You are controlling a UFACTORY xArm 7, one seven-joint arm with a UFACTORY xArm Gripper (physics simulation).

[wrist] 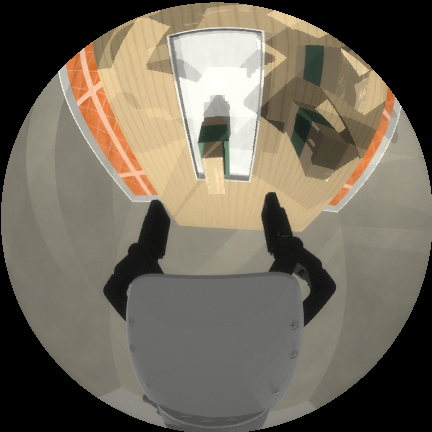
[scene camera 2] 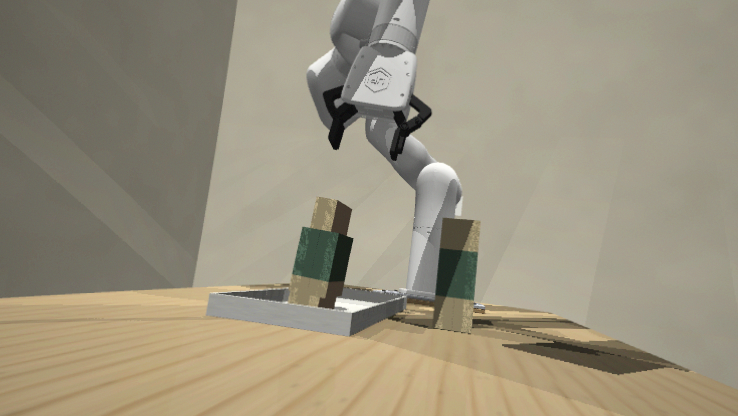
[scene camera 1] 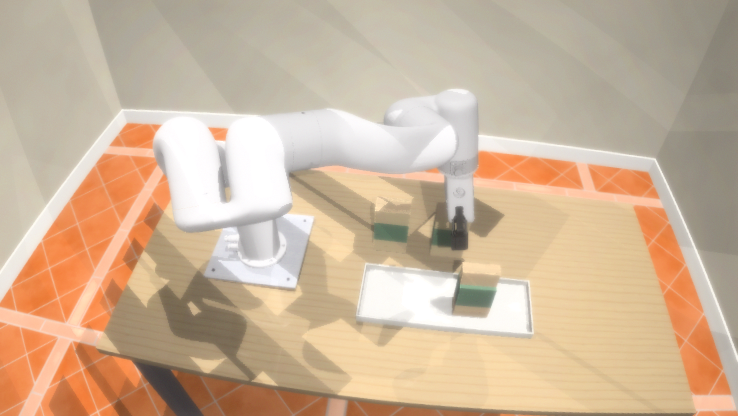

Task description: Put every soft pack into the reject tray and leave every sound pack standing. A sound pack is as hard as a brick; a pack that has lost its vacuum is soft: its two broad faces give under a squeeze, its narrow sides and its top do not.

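Places are measured from the arm's base along level axes (x right, y up, z back), in centimetres.
Where they show: gripper, between the fingertips: (wrist: 212,205) (scene camera 2: 362,151) (scene camera 1: 458,233); arm's base, origin of its link: (scene camera 2: 425,296) (scene camera 1: 262,248).
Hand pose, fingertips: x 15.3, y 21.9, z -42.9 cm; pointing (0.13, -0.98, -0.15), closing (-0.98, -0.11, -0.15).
Each offset is from my fingertips to the top centre of the thing. Level surfaces: height alone.
My gripper (scene camera 1: 459,242) (scene camera 2: 364,149) (wrist: 212,205) is open and empty, raised above the packs. A tan pack with a green band @(dy -8.7, dx +2.9, dz -6.0 cm) (scene camera 1: 476,295) (scene camera 2: 317,253) (wrist: 213,134) stands in the right part of the white reject tray @(dy -21.0, dx +1.3, dz -0.8 cm) (scene camera 1: 523,333) (scene camera 2: 279,316) (wrist: 261,60). Behind the tray, a second pack @(dy -9.2, dx -14.9, dz -3.1 cm) (scene camera 1: 442,238) (scene camera 2: 455,273) (wrist: 325,145) stands on the table, partly hidden by the gripper in scene camera 1. A third pack @(dy -15.2, dx -16.0, dz +11.1 cm) (scene camera 1: 391,232) (wrist: 314,65) stands to its left in scene camera 1. Which packs are soft cannot be told by sight.
The arm's base plate (scene camera 1: 299,258) is bolted to the wooden table @(dy -23.2 cm) (scene camera 1: 594,310) (scene camera 2: 155,361) (wrist: 145,115), left of the tray in scene camera 1. The two packs behind the tray stand near each other. The arm reaches over the back of the table.
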